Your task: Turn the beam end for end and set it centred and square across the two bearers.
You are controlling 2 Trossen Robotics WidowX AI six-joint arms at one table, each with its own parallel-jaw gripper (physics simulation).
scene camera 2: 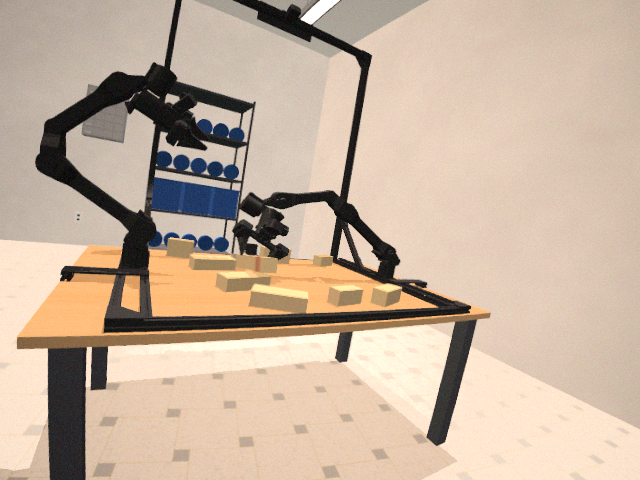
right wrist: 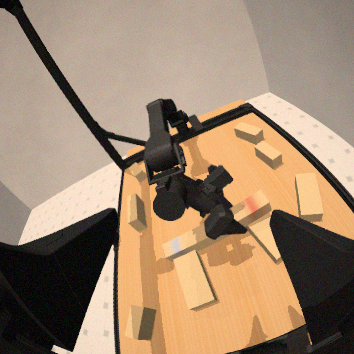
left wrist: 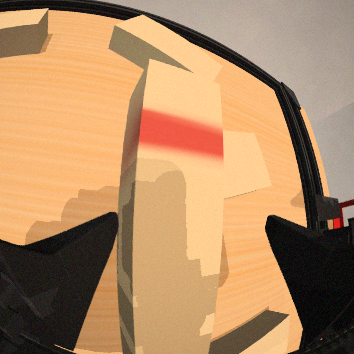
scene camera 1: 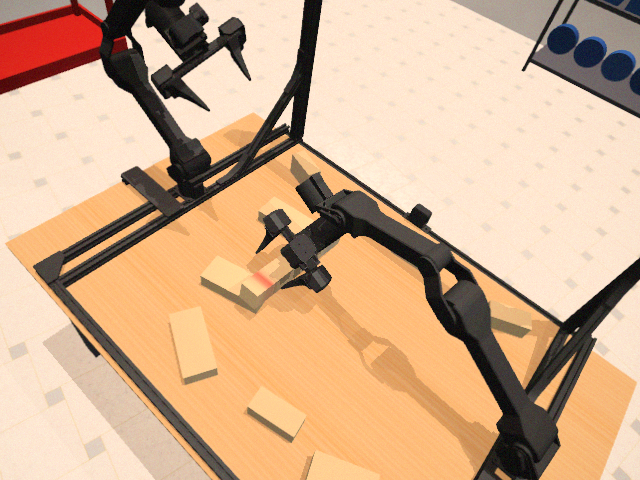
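Pixels of known places: left gripper, fingertip midpoint: (scene camera 2: 254,262) (right wrist: 241,220) (left wrist: 194,222) (scene camera 1: 269,270); right gripper, fingertip midpoint: (scene camera 2: 207,144) (right wrist: 196,217) (scene camera 1: 230,95); left arm's base at its link origin: (scene camera 2: 385,277) (right wrist: 184,132) (scene camera 1: 513,460); right arm's base at its link origin: (scene camera 2: 133,266) (scene camera 1: 190,190).
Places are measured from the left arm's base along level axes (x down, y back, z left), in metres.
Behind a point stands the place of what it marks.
Note:
The pale beam (scene camera 1: 251,290) {x -0.075, y -0.567, z 0.125 m} (scene camera 2: 268,265) {x -0.054, y -0.576, z 0.130 m} (left wrist: 205,185) {x -0.065, y -0.584, z 0.066 m} (right wrist: 192,238) {x -0.040, y -0.584, z -0.078 m} has a red band near one end and a blue band near the other, seen in the right wrist view. One flat block (scene camera 1: 219,271) {x -0.019, y -0.673, z 0.117 m} (scene camera 2: 232,281) {x -0.010, y -0.679, z 0.149 m} (left wrist: 245,160) {x -0.019, y -0.669, z 0.113 m} (right wrist: 264,239) {x -0.019, y -0.651, z 0.087 m} meets the beam near its red end, another (scene camera 1: 281,209) (scene camera 2: 211,261) {x -0.011, y -0.690, z -0.074 m} (right wrist: 194,280) {x -0.019, y -0.686, z -0.101 m} near its blue end. I cannot tell whether the beam rests on them or beside them. My left gripper (scene camera 1: 269,269) {x -0.043, y -0.590, z 0.051 m} (left wrist: 194,222) {x -0.043, y -0.590, z 0.051 m} is open, its fingers either side of the beam's middle, touching neither side. My right gripper (scene camera 1: 229,95) {x -0.362, y -0.761, z 0.000 m} is open and empty, high above the table.
Loose blocks lie around: one (scene camera 1: 192,343) {x -0.019, y -0.583, z 0.263 m} (right wrist: 308,196) {x -0.019, y -0.601, z 0.249 m} beyond the red end, smaller ones (scene camera 1: 276,413) {x -0.025, y -0.373, z 0.247 m} (scene camera 1: 509,317) {x -0.025, y -0.145, z -0.255 m}, and one (right wrist: 136,212) {x -0.041, y -0.423, z -0.242 m} beside the left arm. A tilted-looking block (scene camera 1: 305,165) {x -0.044, y -0.759, z -0.251 m} (right wrist: 141,322) {x -0.038, y -0.769, z -0.243 m} is near the far corner. A black frame (scene camera 1: 149,382) {x -0.001, y -0.585, z 0.362 m} borders the table.

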